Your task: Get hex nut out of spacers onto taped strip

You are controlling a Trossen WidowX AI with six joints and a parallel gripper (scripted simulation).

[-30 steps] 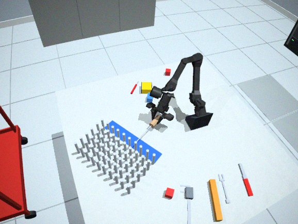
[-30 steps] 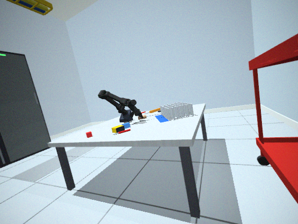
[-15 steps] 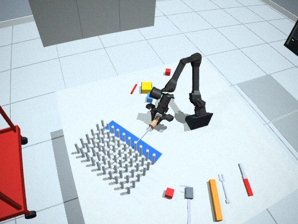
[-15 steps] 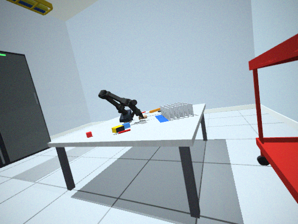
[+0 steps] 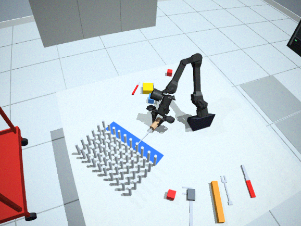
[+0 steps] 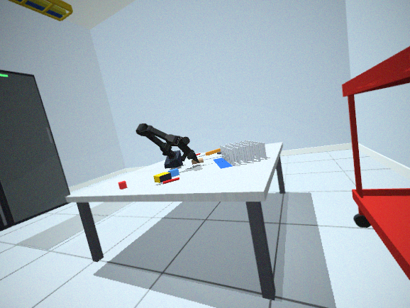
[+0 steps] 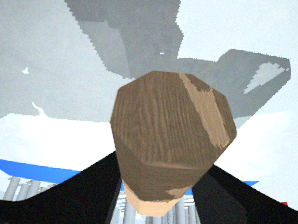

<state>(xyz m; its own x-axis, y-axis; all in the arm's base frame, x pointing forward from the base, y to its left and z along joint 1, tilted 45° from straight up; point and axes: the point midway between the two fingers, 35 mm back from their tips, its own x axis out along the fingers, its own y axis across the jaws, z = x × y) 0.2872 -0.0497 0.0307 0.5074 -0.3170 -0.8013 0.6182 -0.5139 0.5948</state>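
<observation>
My gripper tip is 16 cm short of the blue taped strip, 7 cm to the right of it and 3 cm above it. Round my gripper tip: fork tool: 27 cm behind, 50 cm to the left, 3 cm below; then blue block: 4 cm behind, 24 cm to the right, 1 cm below; then metal rod: 8 cm ahead, 6 cm to the left.
</observation>
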